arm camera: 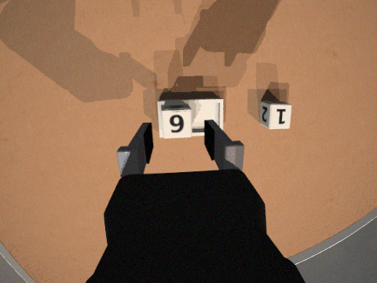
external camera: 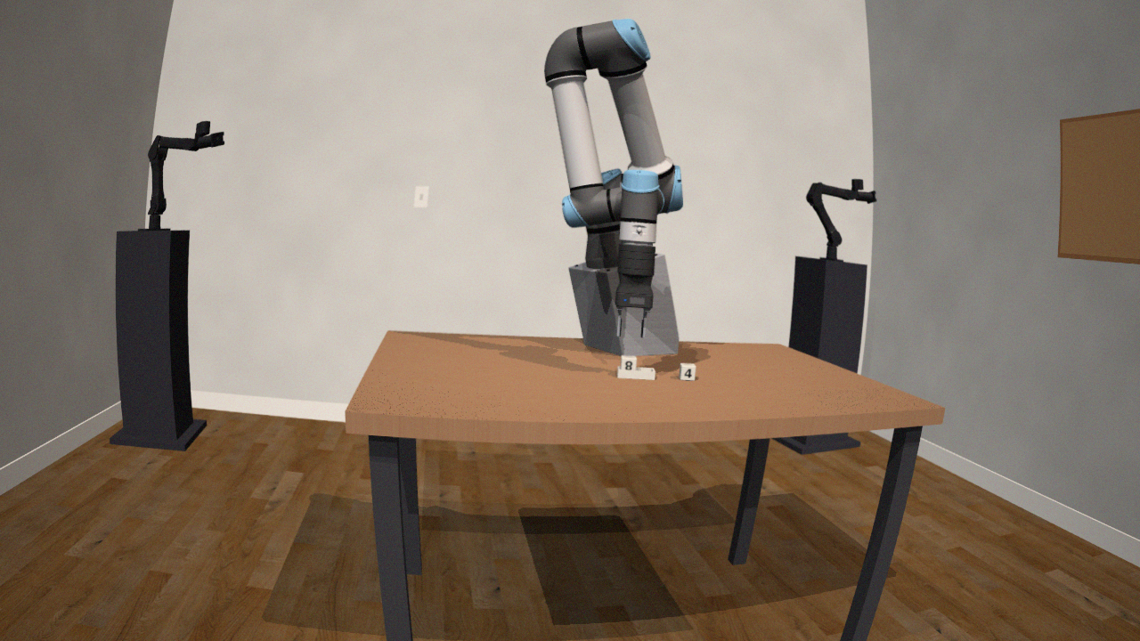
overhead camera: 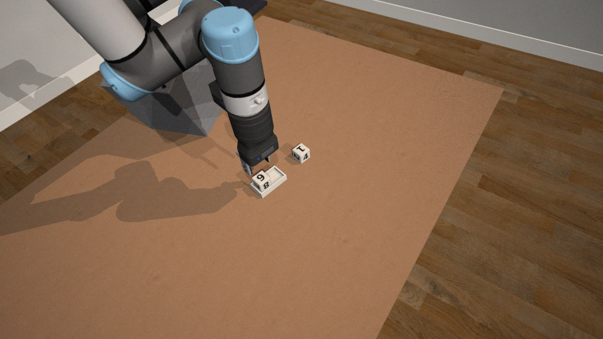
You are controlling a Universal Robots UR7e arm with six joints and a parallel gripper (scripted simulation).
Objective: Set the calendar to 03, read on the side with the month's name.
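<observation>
Now: the white tray 9 cm below my hand, 2 cm to the left of it and 1 cm ahead of it.
</observation>
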